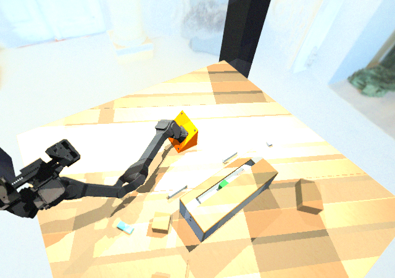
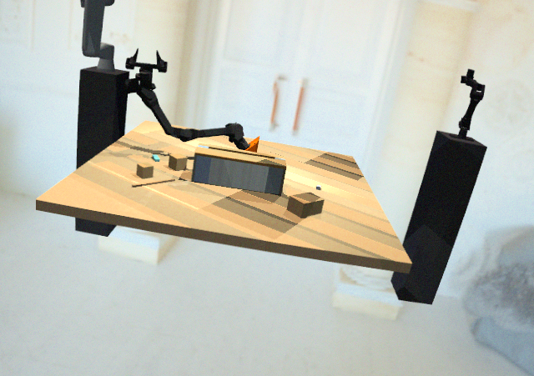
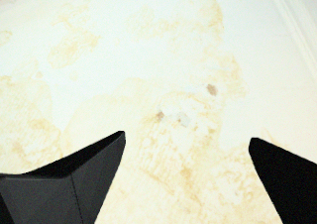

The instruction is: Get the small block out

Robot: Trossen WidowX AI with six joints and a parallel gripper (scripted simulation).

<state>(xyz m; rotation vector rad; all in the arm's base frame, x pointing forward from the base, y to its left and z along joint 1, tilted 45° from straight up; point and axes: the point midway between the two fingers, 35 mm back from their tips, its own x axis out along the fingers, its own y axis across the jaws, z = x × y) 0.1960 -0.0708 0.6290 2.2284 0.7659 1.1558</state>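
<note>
The small green block lies 14 cm ahead of my gripper tip, 48 cm to the left of it and 40 cm below it. Round my gripper tip: cyan piece 4 cm ahead, 10 cm to the left, 48 cm below; then box 12 cm ahead, 49 cm to the left, 43 cm below; then small grey bit 6 cm ahead, 86 cm to the left, 48 cm below.
</note>
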